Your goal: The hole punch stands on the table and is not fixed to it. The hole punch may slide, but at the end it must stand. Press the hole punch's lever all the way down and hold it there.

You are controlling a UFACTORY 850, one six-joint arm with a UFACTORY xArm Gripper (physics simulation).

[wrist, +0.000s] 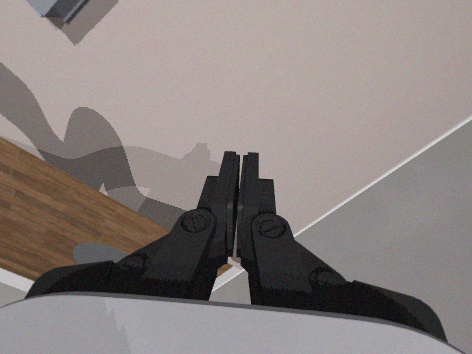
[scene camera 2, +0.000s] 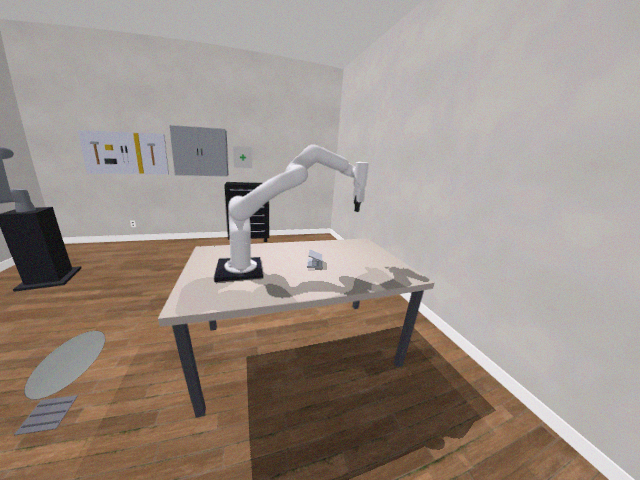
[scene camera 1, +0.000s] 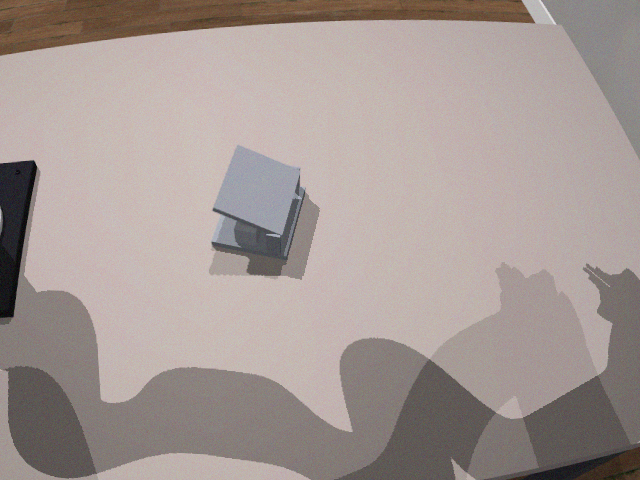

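The grey-blue hole punch (scene camera 1: 261, 193) (scene camera 2: 314, 260) stands upright on the pale table (scene camera 1: 413, 129) (scene camera 2: 217, 255). Its broad lever (scene camera 1: 258, 186) is raised at a slant, with a gap between it and the base (scene camera 1: 224, 238). A corner of the hole punch (wrist: 55, 9) shows at the top left of the wrist view. My gripper (scene camera 2: 357, 209) (wrist: 241, 176) is shut and empty, with its fingertips close together. It points down, high above the table and off to the right of the hole punch in the second scene view, touching nothing.
The arm's black base plate (scene camera 1: 20, 232) (scene camera 2: 222, 272) is at the left of the hole punch. A grey wall (scene camera 1: 610, 62) (scene camera 2: 491, 155) rises beyond the table's right end. Arm shadows lie across the table's near part. A black drawer cabinet (scene camera 2: 262, 217) stands behind the table.
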